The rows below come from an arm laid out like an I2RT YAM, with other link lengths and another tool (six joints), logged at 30 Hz.
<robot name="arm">
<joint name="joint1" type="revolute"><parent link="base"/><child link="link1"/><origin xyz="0 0 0.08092" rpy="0 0 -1.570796"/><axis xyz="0 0 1"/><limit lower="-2.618" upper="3.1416"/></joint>
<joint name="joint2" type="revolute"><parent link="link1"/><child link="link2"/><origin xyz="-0.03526 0.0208 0.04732" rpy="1.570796 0 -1.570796"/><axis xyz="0 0 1"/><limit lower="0" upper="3.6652"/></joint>
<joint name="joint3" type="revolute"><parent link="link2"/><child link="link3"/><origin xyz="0.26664 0 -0.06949" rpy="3.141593 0 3.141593"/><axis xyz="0 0 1"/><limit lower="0" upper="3.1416"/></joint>
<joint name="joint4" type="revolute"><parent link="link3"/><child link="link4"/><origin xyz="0.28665 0.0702 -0.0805" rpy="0 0 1.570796"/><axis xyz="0 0 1"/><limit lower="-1.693" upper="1.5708"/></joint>
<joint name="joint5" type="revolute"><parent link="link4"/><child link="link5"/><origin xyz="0.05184 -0.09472 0.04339" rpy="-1.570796 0 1.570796"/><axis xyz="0 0 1"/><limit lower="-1.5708" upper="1.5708"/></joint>
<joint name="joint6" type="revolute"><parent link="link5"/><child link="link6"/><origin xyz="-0.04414 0 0.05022" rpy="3.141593 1.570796 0"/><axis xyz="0 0 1"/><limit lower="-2.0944" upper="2.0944"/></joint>
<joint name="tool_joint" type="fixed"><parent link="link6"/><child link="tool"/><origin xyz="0.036 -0.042 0.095" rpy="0 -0.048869 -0.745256"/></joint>
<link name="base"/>
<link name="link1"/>
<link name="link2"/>
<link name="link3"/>
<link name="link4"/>
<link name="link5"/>
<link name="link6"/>
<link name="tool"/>
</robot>
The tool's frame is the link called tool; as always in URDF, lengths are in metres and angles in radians.
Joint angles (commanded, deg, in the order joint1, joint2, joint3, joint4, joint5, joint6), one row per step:
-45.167, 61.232, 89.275, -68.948, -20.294, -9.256
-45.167, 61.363, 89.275, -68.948, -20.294, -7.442
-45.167, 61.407, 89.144, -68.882, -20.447, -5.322
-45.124, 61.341, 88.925, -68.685, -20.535, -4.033
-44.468, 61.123, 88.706, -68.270, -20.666, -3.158
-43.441, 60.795, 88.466, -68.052, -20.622, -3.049
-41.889, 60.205, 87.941, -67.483, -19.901, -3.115
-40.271, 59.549, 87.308, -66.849, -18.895, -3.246
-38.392, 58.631, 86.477, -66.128, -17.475, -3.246
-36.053, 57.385, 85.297, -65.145, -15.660, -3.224
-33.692, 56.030, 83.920, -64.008, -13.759, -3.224
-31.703, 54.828, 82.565, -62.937, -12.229, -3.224
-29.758, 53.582, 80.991, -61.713, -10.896, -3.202
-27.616, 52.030, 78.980, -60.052, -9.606, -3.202
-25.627, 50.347, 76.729, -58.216, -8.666, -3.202
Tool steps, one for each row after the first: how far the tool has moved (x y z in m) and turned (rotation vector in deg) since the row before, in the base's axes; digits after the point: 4 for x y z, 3 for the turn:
0.0007, -0.0020, 0.0003, 1.445, -0.375, -1.116
0.0007, -0.0018, 0.0003, 1.728, -0.536, -1.191
0.0005, -0.0009, 0.0001, 0.971, -0.399, -0.685
0.0017, 0.0028, 0.0013, 0.425, -0.572, 0.219
0.0017, 0.0055, 0.0006, -0.150, -0.227, 0.927
0.0022, 0.0069, 0.0002, -0.821, -0.136, 1.040
0.0019, 0.0067, -0.0004, -1.014, -0.046, 0.919
0.0014, 0.0075, -0.0005, -1.199, -0.062, 0.770
0.0012, 0.0092, -0.0009, -1.502, -0.168, 0.891
0.0009, 0.0090, -0.0013, -1.569, -0.265, 0.836
0.0006, 0.0076, -0.0017, -1.246, -0.291, 0.746
0.0007, 0.0075, -0.0024, -1.094, -0.387, 0.837
0.0006, 0.0086, -0.0027, -1.205, -0.711, 1.069
0.0002, 0.0086, -0.0031, -1.019, -0.907, 1.196

